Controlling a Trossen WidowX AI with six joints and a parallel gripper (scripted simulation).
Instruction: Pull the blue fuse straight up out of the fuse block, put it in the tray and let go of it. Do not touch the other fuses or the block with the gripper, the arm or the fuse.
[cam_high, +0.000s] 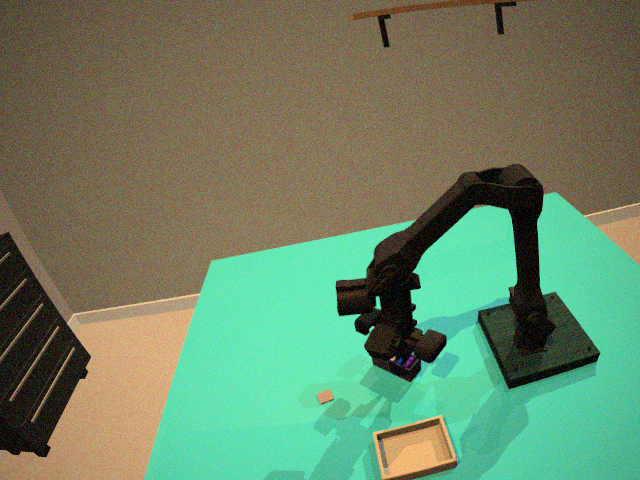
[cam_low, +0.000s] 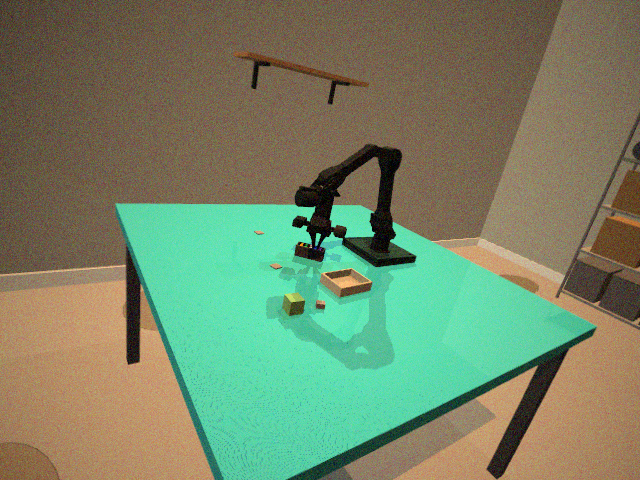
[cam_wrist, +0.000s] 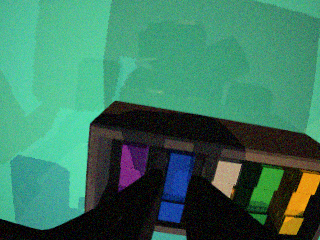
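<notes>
Now: gripper tip 10 mm past the purple fuse, 10 mm to the right of it and 10 mm above it. From my gripper tip the other things lie so: green fuse: 30 mm ahead, 20 mm to the right, 10 mm below; then blue fuse: 10 mm below; then white fuse: 10 mm ahead, 10 mm to the right, 10 mm below.
</notes>
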